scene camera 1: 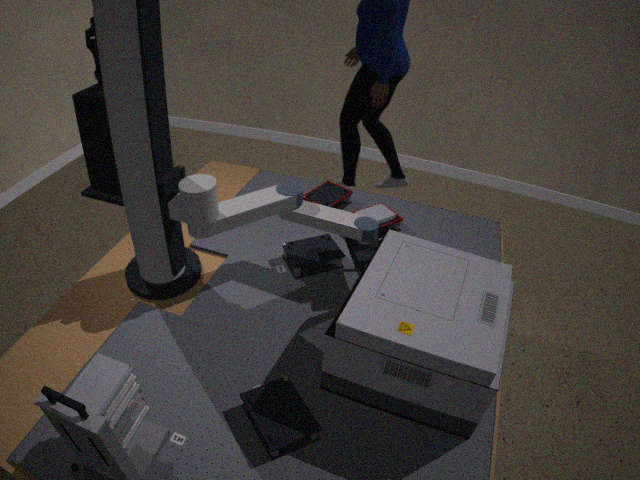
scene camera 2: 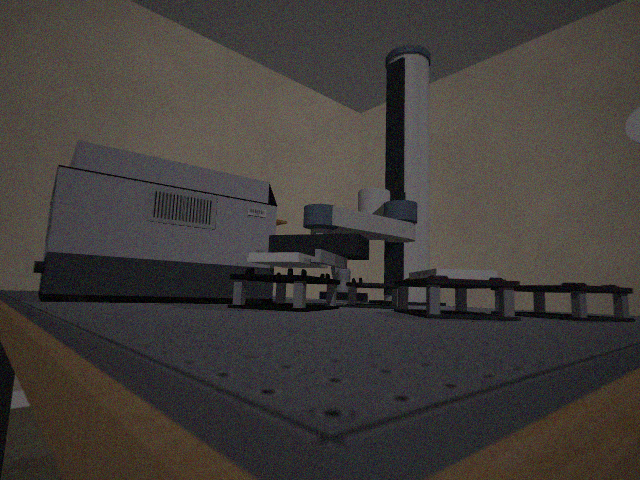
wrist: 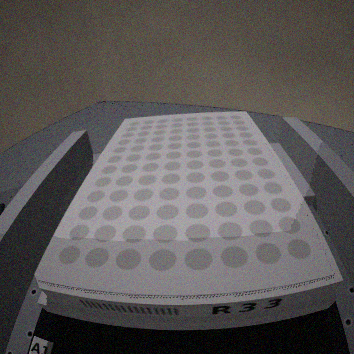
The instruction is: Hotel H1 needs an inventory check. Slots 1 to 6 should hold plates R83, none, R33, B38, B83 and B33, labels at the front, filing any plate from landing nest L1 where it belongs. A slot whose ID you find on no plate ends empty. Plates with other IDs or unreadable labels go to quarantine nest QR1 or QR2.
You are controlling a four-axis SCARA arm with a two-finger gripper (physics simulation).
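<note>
My gripper (wrist: 183, 137) (scene camera 2: 323, 255) is shut on the white plate R33 (wrist: 195, 220) (scene camera 2: 279, 258), label facing the wrist camera. The plate is level and a little above a dark nest (scene camera 2: 258, 277) tagged A1 in the wrist view. In scene camera 1 the arm's end hides gripper and plate. Hotel H1 (scene camera 1: 100, 382) is front left with several pale plates (scene camera 1: 121, 397) at its open side; their IDs cannot be read. One red-rimmed nest (scene camera 1: 341, 199) (scene camera 2: 594, 289) is empty; another (scene camera 1: 392, 222) (scene camera 2: 449, 283) holds a white plate (scene camera 1: 376, 212) (scene camera 2: 465, 272). I cannot tell which nest is L1.
A large pale instrument (scene camera 1: 423, 289) (scene camera 2: 155, 217) stands close beside the arm's end. A dark block-like fixture (scene camera 1: 312, 253) is near the middle, and another dark nest (scene camera 1: 281, 413) is at the front. The column (scene camera 1: 129, 129) (scene camera 2: 417, 129) is left. A person (scene camera 1: 382, 41) stands behind the table.
</note>
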